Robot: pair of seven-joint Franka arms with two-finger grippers.
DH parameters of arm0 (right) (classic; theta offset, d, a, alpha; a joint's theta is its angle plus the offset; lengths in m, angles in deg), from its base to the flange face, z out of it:
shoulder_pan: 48.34 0.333 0 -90
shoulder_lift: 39.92 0 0 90
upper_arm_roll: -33.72 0.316 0.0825 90
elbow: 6.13 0 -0.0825 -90
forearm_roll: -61.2 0.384 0 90
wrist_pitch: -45.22 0 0.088 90
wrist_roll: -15.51 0.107 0 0
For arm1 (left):
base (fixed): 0 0 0 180
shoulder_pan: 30.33 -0.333 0 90
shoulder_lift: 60.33 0 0 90
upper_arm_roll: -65.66 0.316 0.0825 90
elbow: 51.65 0 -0.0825 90
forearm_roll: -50.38 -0.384 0 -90
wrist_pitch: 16.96 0 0.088 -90
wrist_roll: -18.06 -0.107 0 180
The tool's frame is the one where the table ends.
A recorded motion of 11 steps. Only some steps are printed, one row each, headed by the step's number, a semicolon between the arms.
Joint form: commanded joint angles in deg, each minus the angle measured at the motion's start. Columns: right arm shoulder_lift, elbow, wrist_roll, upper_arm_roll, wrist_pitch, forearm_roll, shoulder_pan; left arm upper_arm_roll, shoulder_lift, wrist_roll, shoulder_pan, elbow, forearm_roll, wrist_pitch.
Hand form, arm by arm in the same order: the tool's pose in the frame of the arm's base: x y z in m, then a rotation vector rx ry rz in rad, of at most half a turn. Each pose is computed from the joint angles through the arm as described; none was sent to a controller.
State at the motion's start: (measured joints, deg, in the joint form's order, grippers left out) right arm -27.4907 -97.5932 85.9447 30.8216 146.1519 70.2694 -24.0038; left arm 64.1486 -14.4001 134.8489 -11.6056 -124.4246 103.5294 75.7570
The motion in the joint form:
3: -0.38 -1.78 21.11 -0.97 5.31 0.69 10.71; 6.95 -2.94 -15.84 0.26 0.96 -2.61 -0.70
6: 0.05 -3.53 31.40 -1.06 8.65 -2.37 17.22; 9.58 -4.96 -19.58 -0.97 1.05 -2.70 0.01
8: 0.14 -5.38 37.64 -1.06 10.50 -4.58 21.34; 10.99 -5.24 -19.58 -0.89 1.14 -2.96 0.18
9: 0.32 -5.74 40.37 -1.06 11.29 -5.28 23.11; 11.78 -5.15 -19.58 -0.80 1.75 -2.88 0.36
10: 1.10 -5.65 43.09 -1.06 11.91 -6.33 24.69; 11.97 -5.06 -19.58 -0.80 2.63 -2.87 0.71
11: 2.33 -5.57 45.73 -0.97 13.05 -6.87 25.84; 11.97 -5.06 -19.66 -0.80 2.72 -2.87 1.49
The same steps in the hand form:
3: 0.5294 0.3396 0.4988 -2.6006 1.5915 0.1883; 0.6697 -0.2617 0.3197 1.7805 2.0908 -1.2739
6: 0.4935 0.3947 0.4841 -2.5717 1.6783 0.1184; 0.6850 -0.2235 0.3454 1.7775 2.0478 -1.1616
8: 0.4651 0.4259 0.4702 -2.5653 1.7242 0.0728; 0.6892 -0.2115 0.3494 1.7675 2.0682 -1.1262
9: 0.4530 0.4400 0.4665 -2.5544 1.7414 0.0563; 0.6930 -0.2064 0.3534 1.7605 2.0727 -1.1027
10: 0.4437 0.4537 0.4596 -2.5477 1.7623 0.0319; 0.6965 -0.2056 0.3594 1.7586 2.0655 -1.0802
11: 0.4375 0.4663 0.4484 -2.5308 1.7908 0.0187; 0.6985 -0.2051 0.3605 1.7524 2.0641 -1.0631

